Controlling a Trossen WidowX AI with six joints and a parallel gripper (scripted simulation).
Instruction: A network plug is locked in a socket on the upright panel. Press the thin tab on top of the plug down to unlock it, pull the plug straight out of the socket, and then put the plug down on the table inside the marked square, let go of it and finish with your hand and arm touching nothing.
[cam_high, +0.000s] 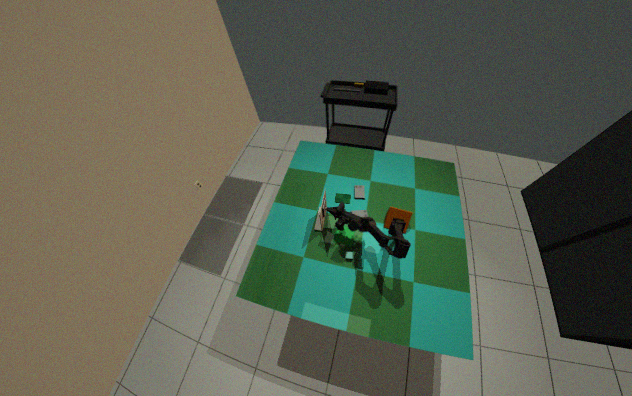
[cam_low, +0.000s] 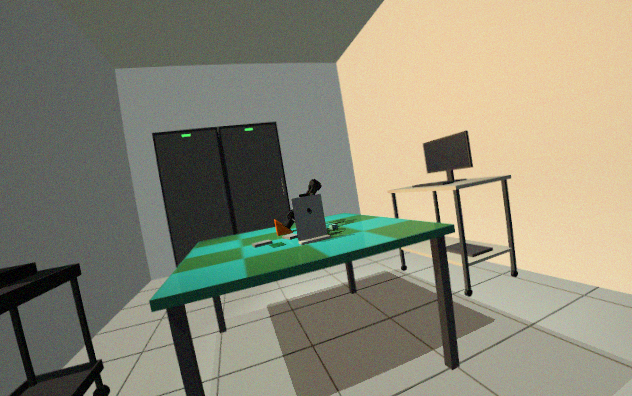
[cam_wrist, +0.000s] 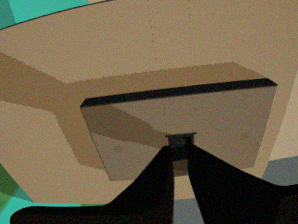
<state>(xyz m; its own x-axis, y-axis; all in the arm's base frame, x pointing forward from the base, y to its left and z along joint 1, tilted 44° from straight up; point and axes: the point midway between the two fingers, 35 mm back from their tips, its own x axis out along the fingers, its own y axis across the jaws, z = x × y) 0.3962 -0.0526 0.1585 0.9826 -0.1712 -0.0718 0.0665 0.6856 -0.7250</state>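
Right now the green square is 160 mm below my gripper tip, 130 mm behind it and 70 mm to the left of it. Also, from my gripper tip: network plug: 10 mm ahead; upright panel: 50 mm below, 30 mm ahead.
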